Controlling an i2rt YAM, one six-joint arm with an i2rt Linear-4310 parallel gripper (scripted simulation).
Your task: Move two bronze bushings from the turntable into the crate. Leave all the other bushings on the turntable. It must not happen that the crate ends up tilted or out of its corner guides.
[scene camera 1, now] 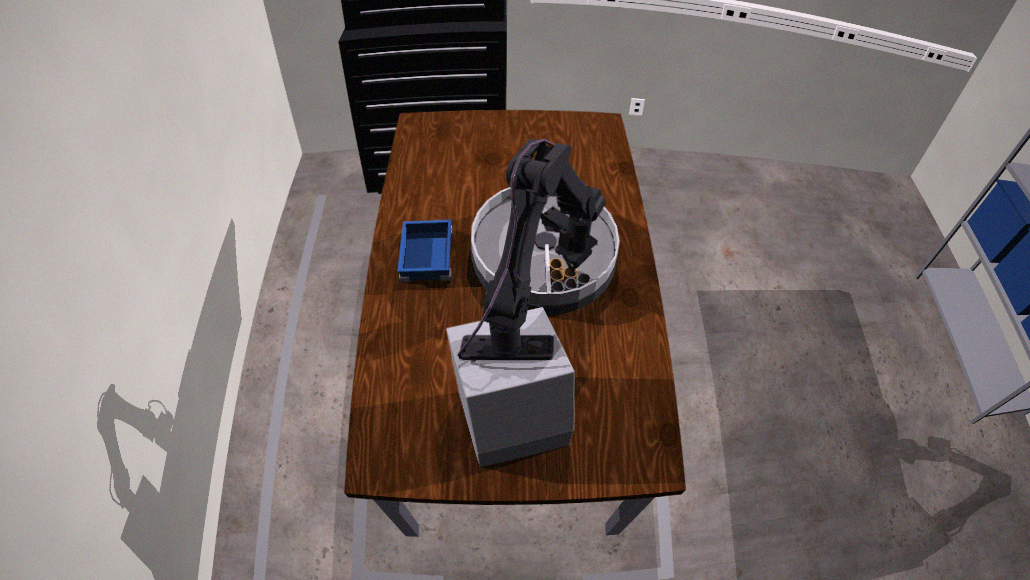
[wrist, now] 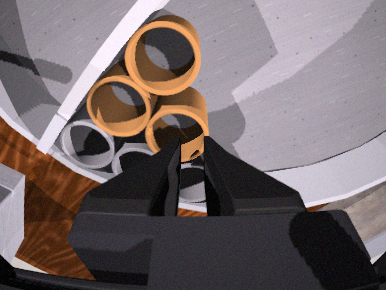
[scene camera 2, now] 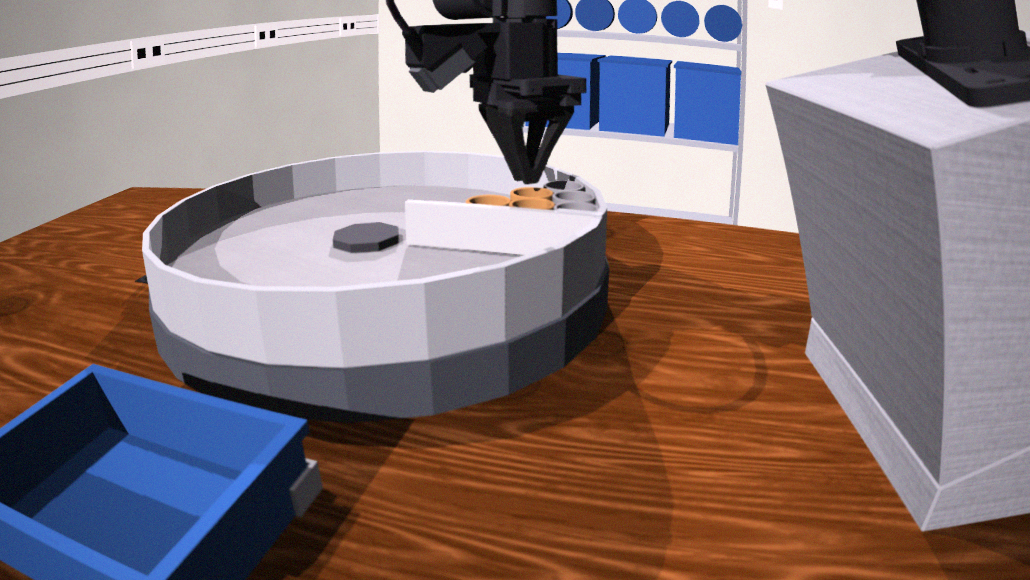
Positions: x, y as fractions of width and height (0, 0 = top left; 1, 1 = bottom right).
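There's the gripper (scene camera 2: 0.51, 0.31), which is also the gripper (scene camera 1: 0.56, 0.46) and the gripper (wrist: 0.50, 0.50). There's a blue crate (scene camera 2: 0.11, 0.80), and scene camera 1 shows the crate (scene camera 1: 0.41, 0.42) as well, but in the wrist view the crate is out of frame. A grey turntable (scene camera 1: 0.48, 0.41) is there, and the wrist view has the turntable (wrist: 0.73, 0.32) too. The wrist view also shows a bronze bushing (wrist: 0.49, 0.35), a bronze bushing (wrist: 0.38, 0.26) and a bronze bushing (wrist: 0.29, 0.39).
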